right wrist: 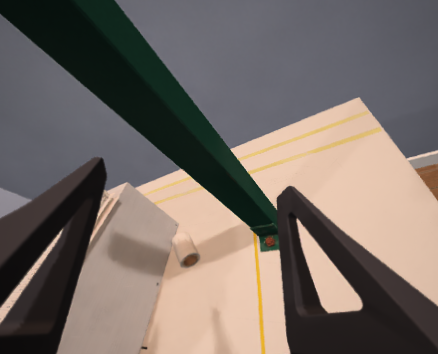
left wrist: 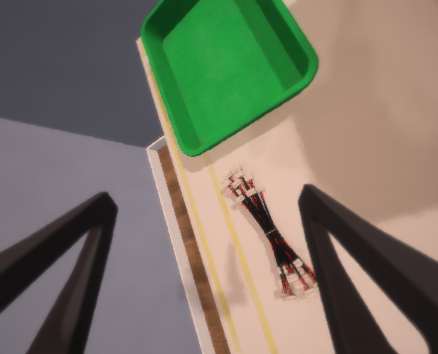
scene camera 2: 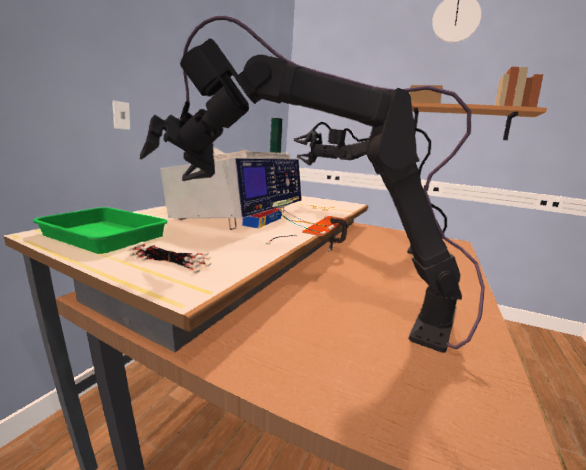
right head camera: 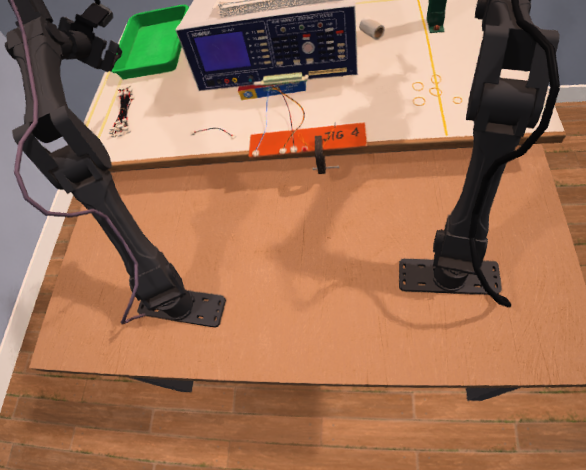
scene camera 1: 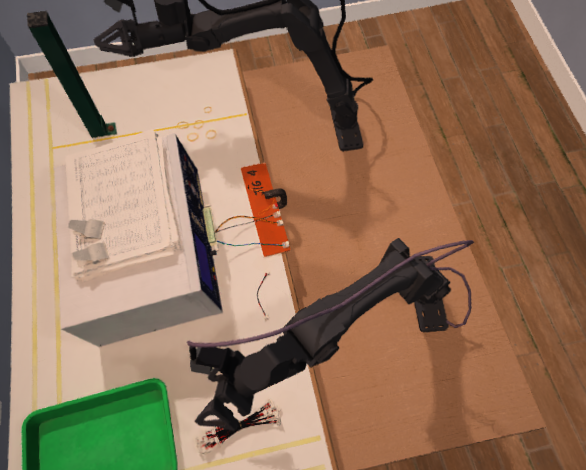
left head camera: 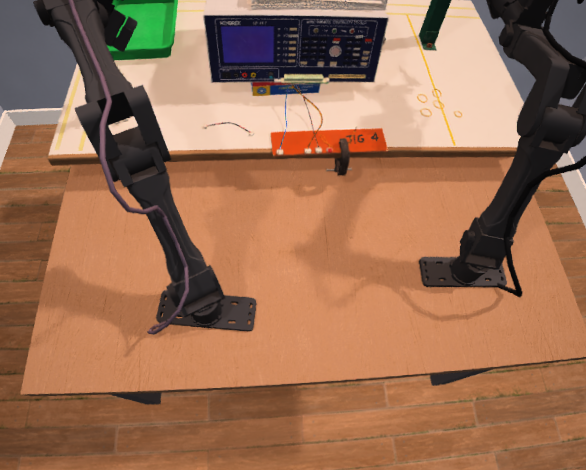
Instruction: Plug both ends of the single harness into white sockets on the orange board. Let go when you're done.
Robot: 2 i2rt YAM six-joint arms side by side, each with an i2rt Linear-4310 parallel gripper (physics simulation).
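Frame: origin at the left arm's base, x right, y ahead, z up, level; metres.
Seen in the pictures: left gripper, fingertip midpoint: (left wrist: 205, 195) (scene camera 2: 162, 168) (right head camera: 103, 44) (scene camera 1: 203, 400) (left head camera: 108, 19); right gripper, fingertip midpoint: (right wrist: 205, 180) (scene camera 2: 295, 147) (scene camera 1: 96, 44); left arm's base, link origin: (scene camera 2: 434, 323) (right head camera: 181, 306) (scene camera 1: 426, 293) (left head camera: 207, 311); right arm's base, link origin: (right head camera: 448, 277) (scene camera 1: 345, 122) (left head camera: 462, 272).
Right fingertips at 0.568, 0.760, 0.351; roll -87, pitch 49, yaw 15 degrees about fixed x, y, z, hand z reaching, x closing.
Pixels of each thing's middle, then the offset from my right fingertips to it, as dx, dy, dz. "pt": a spot on its surface instead.
- single harness, surface spot: (scene camera 1: 257, 295) (left head camera: 229, 122) (right head camera: 215, 127) pt -0.574, -0.332, -0.249
- orange board, body centre: (right head camera: 306, 140) (left head camera: 329, 141) (scene camera 1: 264, 207) (scene camera 2: 326, 224) -0.336, -0.364, -0.249
- tester, body centre: (scene camera 1: 145, 241) (left head camera: 291, 31) (right head camera: 276, 32) (right wrist: 72, 289) (scene camera 2: 241, 191) -0.450, -0.084, -0.164
- blue box, body centre: (left head camera: 284, 81) (right head camera: 272, 82) (scene camera 2: 263, 216) -0.455, -0.190, -0.234
- black clamp, body centre: (right head camera: 324, 160) (left head camera: 343, 162) (scene camera 1: 275, 200) (scene camera 2: 338, 234) -0.296, -0.393, -0.285
- harness bundle, body centre: (left wrist: 264, 229) (scene camera 2: 167, 255) (scene camera 1: 239, 427) (right head camera: 121, 109) -0.869, -0.278, -0.237
- green tray, body centre: (left wrist: 212, 52) (scene camera 1: 102, 447) (scene camera 2: 102, 227) (left head camera: 139, 23) (right head camera: 153, 41) -0.879, +0.000, -0.230
- green post, body centre: (right wrist: 208, 170) (scene camera 1: 78, 81) -0.053, +0.061, -0.061
- grey cup, body centre: (right wrist: 185, 249) (right head camera: 371, 28) -0.221, +0.022, -0.231
The single harness (left head camera: 227, 123) (right head camera: 212, 128) (scene camera 1: 258, 295), a short thin red-and-black wire with a small white plug at each end, lies loose on the white table. The orange board (left head camera: 295, 145) (right head camera: 272, 145) (scene camera 1: 267, 233) is at the table's front edge, right of the harness in the head views. It carries several white sockets, one (left head camera: 280, 151) (scene camera 1: 285, 244) near its end nearest the harness, with wires running to them. My left gripper (scene camera 2: 164, 168) (left wrist: 205, 195) is open and empty, high above the table's left part. My right gripper (scene camera 2: 296, 149) (right wrist: 205, 180) is open and empty near the green post.
A tester (left head camera: 320, 50) stands behind the board, on a blue box (left head camera: 295, 90). A black clamp (left head camera: 342, 155) grips the board. A harness bundle (right head camera: 124, 107) (left wrist: 271, 231) lies near a green tray (scene camera 2: 100, 244) (left wrist: 257, 119). A green post (scene camera 1: 70, 80), rubber bands and a grey cup (right head camera: 370, 27) are at the right.
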